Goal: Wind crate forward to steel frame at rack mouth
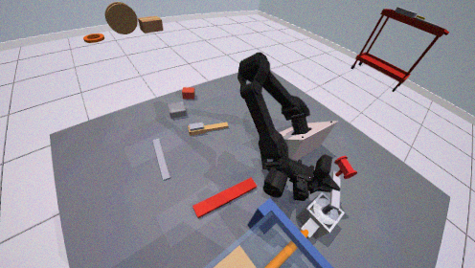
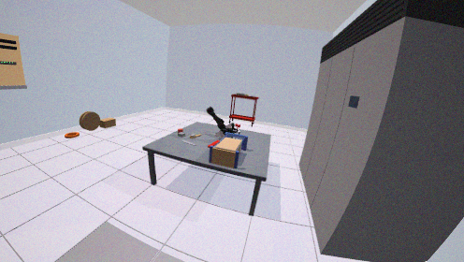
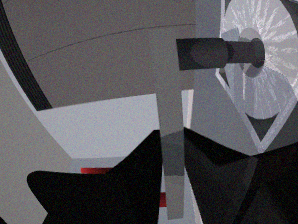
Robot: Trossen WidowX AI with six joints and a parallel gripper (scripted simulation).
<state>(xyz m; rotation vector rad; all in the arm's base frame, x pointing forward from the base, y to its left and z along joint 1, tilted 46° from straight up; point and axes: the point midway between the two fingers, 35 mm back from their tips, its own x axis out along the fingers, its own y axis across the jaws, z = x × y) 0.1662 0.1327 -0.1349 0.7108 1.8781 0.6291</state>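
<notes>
Right now the winch handle is 10 mm to the right of my gripper tip, 10 mm behind it and 10 mm above it. From my gripper tip the other things lie so: red knob 40 mm behind, 40 mm above, 30 mm to the right; then hand winch 110 mm below, 30 mm ahead, 10 mm to the left; then blue frame 210 mm ahead, 40 mm below.
</notes>
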